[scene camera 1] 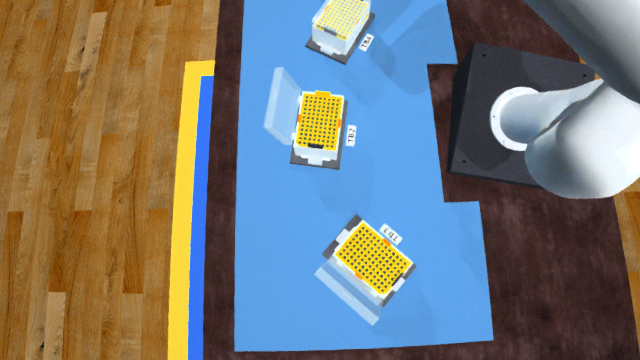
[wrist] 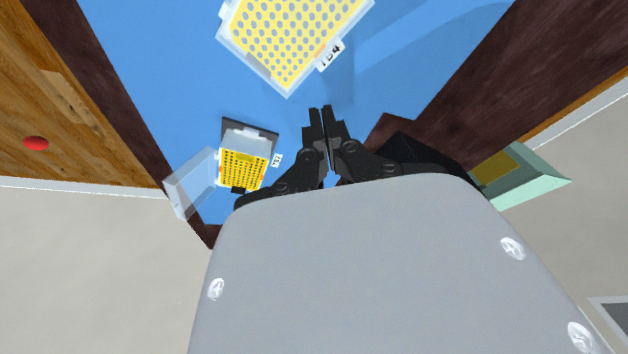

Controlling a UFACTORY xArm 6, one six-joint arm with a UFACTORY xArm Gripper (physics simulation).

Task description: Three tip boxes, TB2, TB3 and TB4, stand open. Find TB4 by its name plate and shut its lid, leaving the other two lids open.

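Places are measured from the arm's base along level axes (x ahead, y left, z up), in metres.
Where they show: gripper, fingertip midpoint: (wrist: 321,123); arm's base, origin of the base link: (scene camera 1: 519,119).
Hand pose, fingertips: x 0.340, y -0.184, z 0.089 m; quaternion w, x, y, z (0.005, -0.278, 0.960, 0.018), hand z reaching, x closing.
Things, the pixels of their top centre, and the offset from my fingertips. Level surfaces: height alone.
- TB4, middle of its top: (wrist: 301,32) (scene camera 1: 347,11) 0.025 m ahead, 0.032 m right, 0.088 m down
- TB2, middle of its top: (scene camera 1: 319,117) (wrist: 240,179) 0.060 m ahead, 0.223 m left, 0.091 m down
- TB3, middle of its top: (scene camera 1: 374,258) 0.063 m back, 0.481 m left, 0.091 m down
- blue mat, its level: 0.165 m down
TB4 (scene camera 1: 342,22) (wrist: 295,37) is at the top of both views, its clear lid lying down over the yellow tip rack. Its name plate (scene camera 1: 366,42) (wrist: 330,55) is beside it. TB2 (scene camera 1: 320,122) (wrist: 243,167) has its clear lid (scene camera 1: 282,107) (wrist: 192,182) standing open on its left side. TB3 (scene camera 1: 374,257) is at the lower part of the scene view, its clear lid (scene camera 1: 347,291) open at its lower left side. My gripper (wrist: 321,123) is shut and empty. In the wrist view its fingertips show apart from TB4, below its name plate; the scene view does not show them.
The boxes stand on a blue mat (scene camera 1: 280,210). The arm's dark base plate (scene camera 1: 480,155) is at the right of the mat, with the white arm (scene camera 1: 585,145) above it. A pale green tray (wrist: 537,180) and a red disc (wrist: 36,143) show in the wrist view.
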